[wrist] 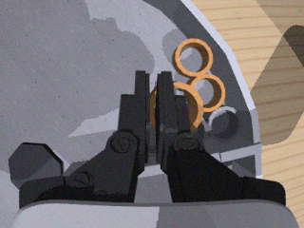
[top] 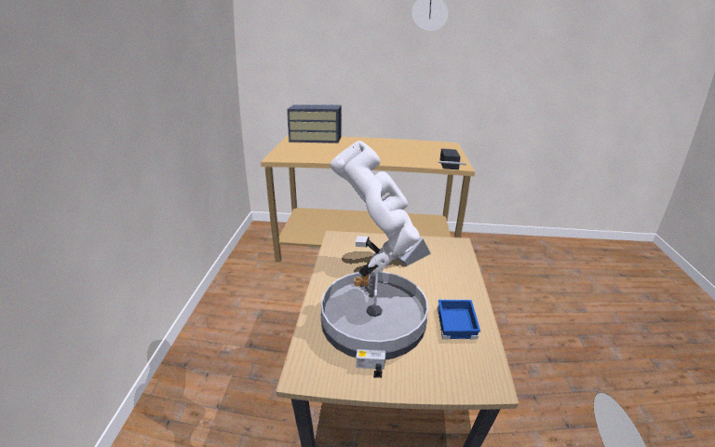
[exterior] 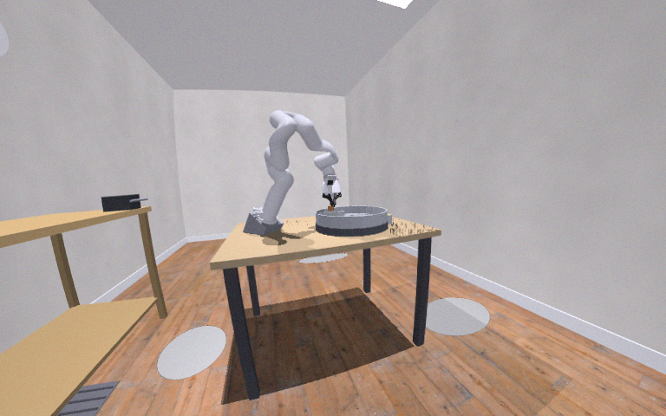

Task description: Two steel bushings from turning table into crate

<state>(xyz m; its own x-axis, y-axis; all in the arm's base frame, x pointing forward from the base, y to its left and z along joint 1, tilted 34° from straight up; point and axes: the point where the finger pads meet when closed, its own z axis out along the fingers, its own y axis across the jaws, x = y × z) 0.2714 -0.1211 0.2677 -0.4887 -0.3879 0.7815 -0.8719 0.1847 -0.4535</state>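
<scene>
Now: the grey round turning table 130 mm ahead of my hand, 20 mm to the left of it and 110 mm below it. The rest, counted from my hand: blue crate: 190 mm ahead, 360 mm to the left, 140 mm below.
</scene>
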